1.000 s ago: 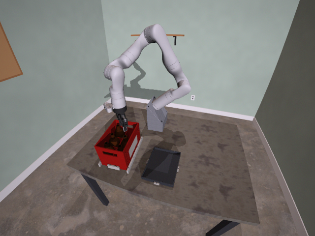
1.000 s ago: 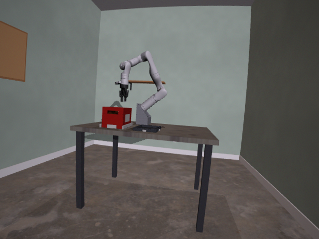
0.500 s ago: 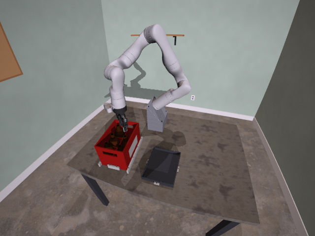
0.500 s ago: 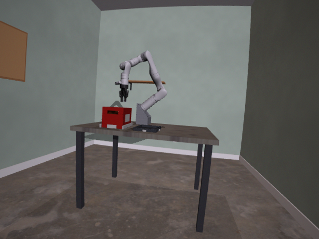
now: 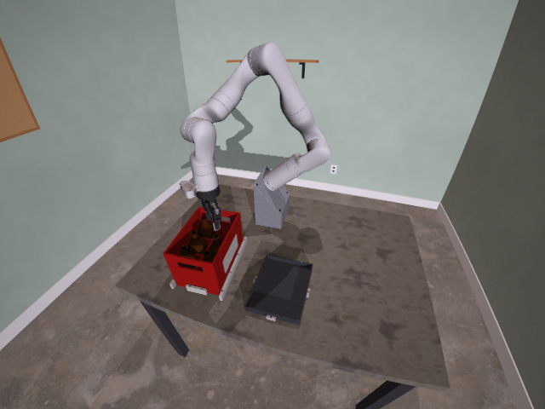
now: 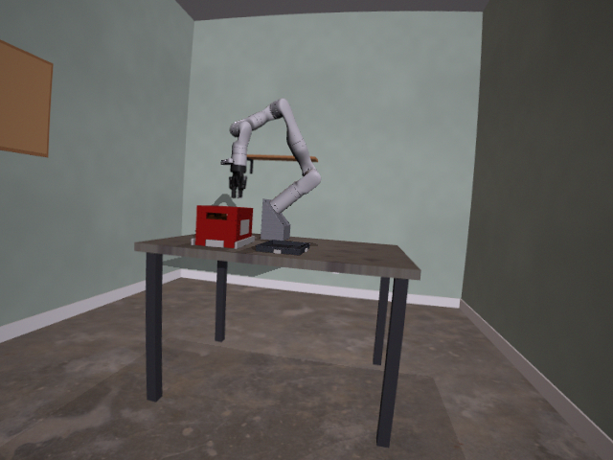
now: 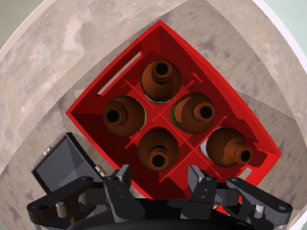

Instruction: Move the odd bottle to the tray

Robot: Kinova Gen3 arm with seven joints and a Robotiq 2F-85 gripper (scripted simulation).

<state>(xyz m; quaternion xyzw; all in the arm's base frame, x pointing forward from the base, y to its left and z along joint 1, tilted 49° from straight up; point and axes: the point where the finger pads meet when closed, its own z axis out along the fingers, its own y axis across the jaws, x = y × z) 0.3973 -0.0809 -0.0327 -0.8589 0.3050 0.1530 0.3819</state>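
My gripper is now 150 mm above the crate and 40 mm to the left of it. From my hand the other things lie so: dark tray 260 mm to the left, 220 mm below, 30 mm ahead.
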